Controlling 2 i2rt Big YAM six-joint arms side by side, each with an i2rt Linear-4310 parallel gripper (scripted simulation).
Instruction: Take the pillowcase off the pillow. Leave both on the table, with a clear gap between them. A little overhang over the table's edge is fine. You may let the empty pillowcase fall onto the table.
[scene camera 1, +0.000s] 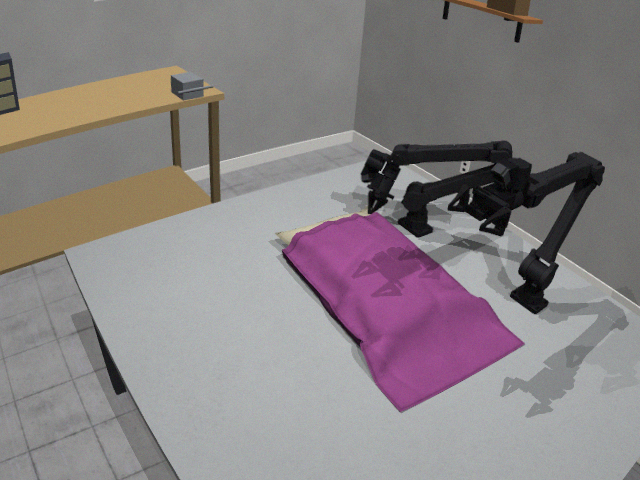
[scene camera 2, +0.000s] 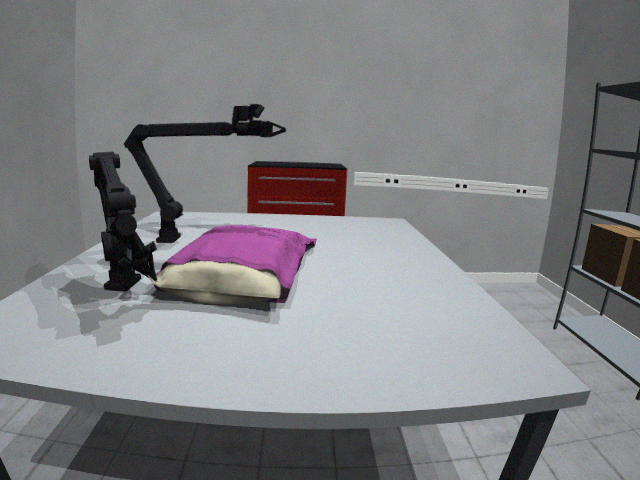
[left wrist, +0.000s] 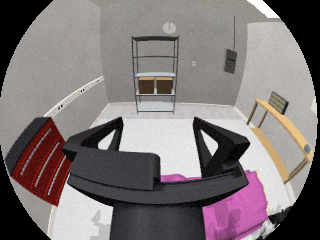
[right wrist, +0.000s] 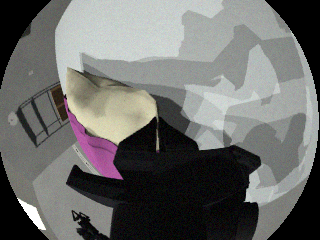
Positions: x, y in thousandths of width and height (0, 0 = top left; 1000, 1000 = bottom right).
Labels:
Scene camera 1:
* my left gripper: 724, 453
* magenta pillowcase: 659, 693
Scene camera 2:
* magenta pillowcase: 440, 524
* cream pillow: 327, 589
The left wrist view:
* my left gripper: 495, 502
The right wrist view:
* my right gripper: 492, 502
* magenta pillowcase: 317, 635
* cream pillow: 333, 452

